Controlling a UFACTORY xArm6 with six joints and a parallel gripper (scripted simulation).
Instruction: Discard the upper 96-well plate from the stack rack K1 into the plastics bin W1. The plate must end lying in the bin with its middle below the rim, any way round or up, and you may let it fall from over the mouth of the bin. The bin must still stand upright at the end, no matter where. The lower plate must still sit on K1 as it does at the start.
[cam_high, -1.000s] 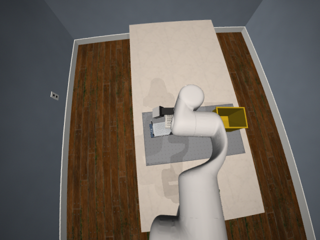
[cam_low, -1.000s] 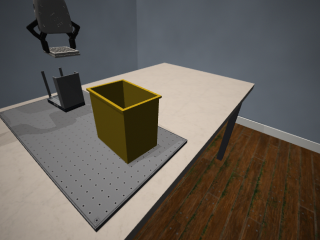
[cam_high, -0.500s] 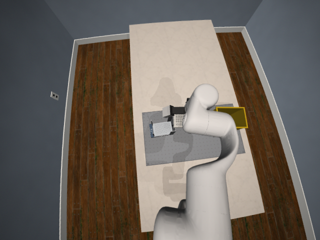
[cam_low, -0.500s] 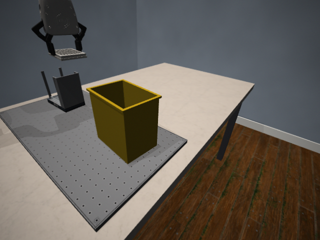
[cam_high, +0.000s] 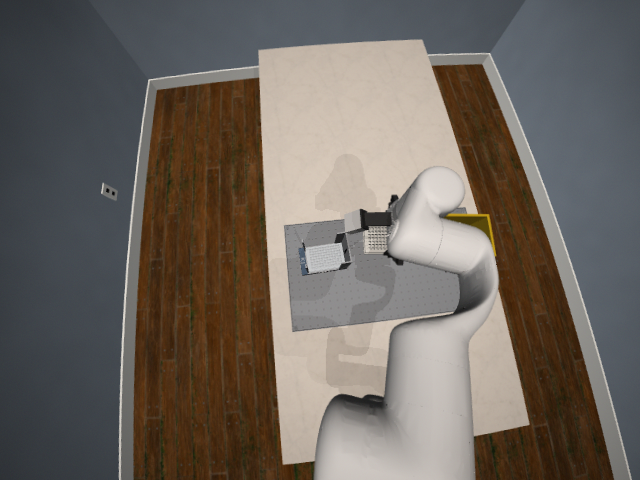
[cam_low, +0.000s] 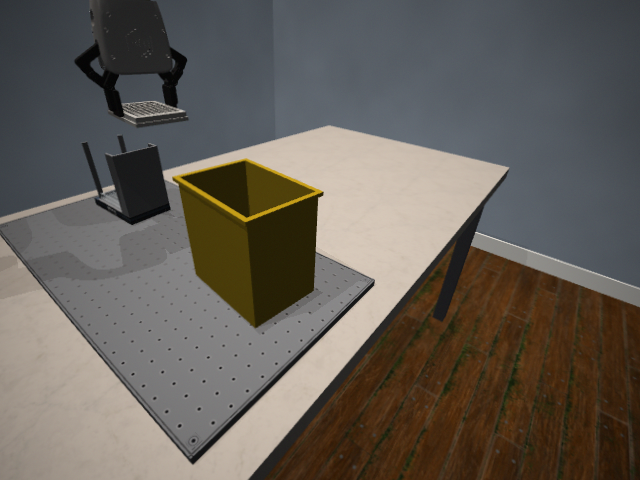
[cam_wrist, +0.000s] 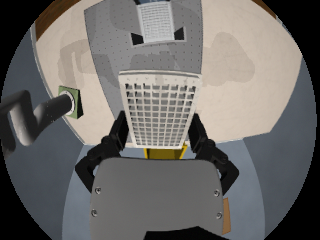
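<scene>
My hand is 250 mm to the left of the yellow plastics bin W1, 160 mm above it and 10 mm past it. From my hand the other things lie so: white 96-well plate (10 mm below).
</scene>
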